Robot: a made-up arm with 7 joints. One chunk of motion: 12 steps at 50 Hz.
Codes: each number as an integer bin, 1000 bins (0 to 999) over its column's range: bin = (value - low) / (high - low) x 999, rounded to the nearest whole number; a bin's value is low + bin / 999 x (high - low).
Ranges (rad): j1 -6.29..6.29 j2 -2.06..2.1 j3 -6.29..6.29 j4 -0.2..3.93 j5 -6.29..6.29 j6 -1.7..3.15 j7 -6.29..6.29
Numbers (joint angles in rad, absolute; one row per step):
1: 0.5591 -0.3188 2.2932 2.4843 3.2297 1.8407 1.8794
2: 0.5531 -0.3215 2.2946 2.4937 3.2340 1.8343 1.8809
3: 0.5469 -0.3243 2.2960 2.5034 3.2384 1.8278 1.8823
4: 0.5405 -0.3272 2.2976 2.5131 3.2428 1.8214 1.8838
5: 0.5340 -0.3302 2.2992 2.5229 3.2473 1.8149 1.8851
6: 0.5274 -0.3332 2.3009 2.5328 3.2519 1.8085 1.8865
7: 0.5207 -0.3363 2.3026 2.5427 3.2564 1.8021 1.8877
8: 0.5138 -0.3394 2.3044 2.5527 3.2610 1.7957 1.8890
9: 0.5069 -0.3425 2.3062 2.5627 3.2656 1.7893 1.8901
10: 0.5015 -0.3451 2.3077 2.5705 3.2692 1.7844 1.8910
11: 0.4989 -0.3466 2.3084 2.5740 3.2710 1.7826 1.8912
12: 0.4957 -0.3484 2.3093 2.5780 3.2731 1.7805 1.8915
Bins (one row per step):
1: 544 418 682 649 756 729 649
2: 543 417 682 652 756 728 649
3: 543 417 682 654 757 727 649
4: 542 416 682 656 757 725 649
5: 542 415 682 659 757 724 649
6: 541 415 682 661 758 723 649
7: 541 414 682 663 758 721 649
8: 540 413 682 666 758 720 650
9: 540 412 683 668 759 719 650
10: 539 412 683 670 759 718 650
11: 539 411 683 671 759 717 650
12: 539 411 683 672 759 717 650

